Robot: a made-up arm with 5 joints.
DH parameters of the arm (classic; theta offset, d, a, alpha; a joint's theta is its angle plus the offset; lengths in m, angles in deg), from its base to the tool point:
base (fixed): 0 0 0 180
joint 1: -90 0.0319 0.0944 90
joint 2: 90 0.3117 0.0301 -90
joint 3: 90 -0.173 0.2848 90
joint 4: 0 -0.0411 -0.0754 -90
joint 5: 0 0.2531 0.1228 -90
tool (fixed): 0 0.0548 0 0
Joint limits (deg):
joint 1: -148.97..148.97
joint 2: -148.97..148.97
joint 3: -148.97..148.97
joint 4: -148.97..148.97
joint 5: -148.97..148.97
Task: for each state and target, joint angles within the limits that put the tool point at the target. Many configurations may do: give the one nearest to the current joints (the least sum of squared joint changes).
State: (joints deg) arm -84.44 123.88 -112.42 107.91 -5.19
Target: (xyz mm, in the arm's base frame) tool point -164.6 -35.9 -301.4
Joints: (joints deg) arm -35.15 84.59 -80.67 112.10 30.37
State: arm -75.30 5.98 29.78 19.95 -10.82
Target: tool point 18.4 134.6 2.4
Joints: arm -56.98 3.44 1.04 -22.50 -18.42
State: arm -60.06 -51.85 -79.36 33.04 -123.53
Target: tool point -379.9 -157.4 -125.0
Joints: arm -50.82 -48.90 -65.34 27.39 -126.24
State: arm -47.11 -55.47 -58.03 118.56 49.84
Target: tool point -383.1 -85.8 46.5
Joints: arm -81.41 -25.05 -75.96 111.39 39.24
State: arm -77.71 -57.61 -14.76 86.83 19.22
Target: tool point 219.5 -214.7 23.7
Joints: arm -128.83 -90.61 19.45 63.86 29.23
